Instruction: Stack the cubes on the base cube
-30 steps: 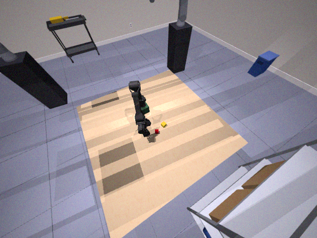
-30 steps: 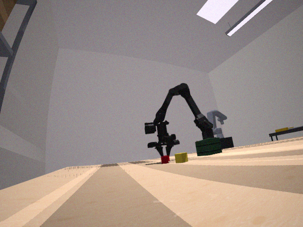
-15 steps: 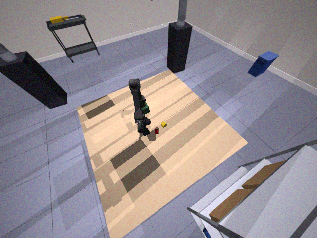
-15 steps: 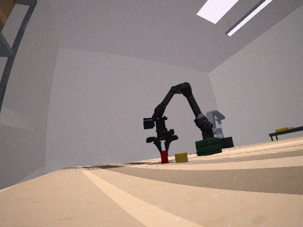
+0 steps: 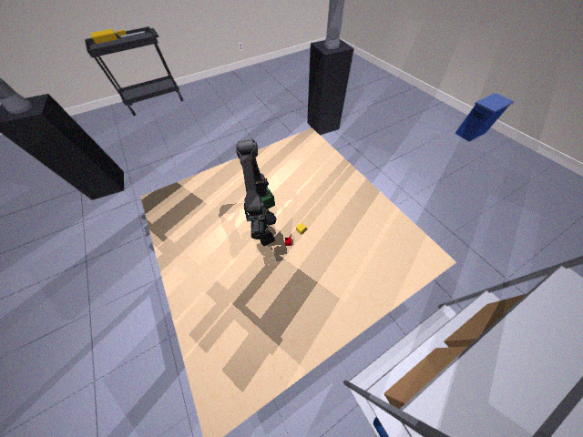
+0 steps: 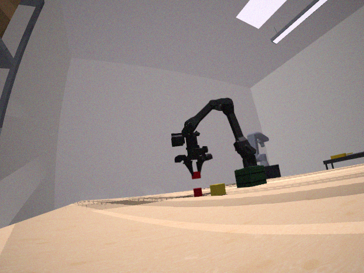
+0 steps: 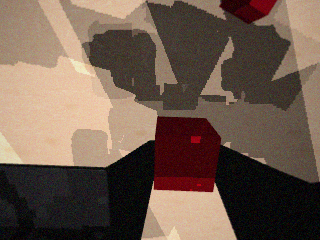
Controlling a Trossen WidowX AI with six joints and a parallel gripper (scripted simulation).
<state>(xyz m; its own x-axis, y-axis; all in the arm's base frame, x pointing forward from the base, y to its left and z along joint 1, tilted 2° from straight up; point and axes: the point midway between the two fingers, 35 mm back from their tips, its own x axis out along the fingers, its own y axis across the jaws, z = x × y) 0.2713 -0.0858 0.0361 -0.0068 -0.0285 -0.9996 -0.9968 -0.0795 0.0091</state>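
Now: gripper tip 1 cm short of the yellow cube, 21 cm to the right of it and 7 cm above it.
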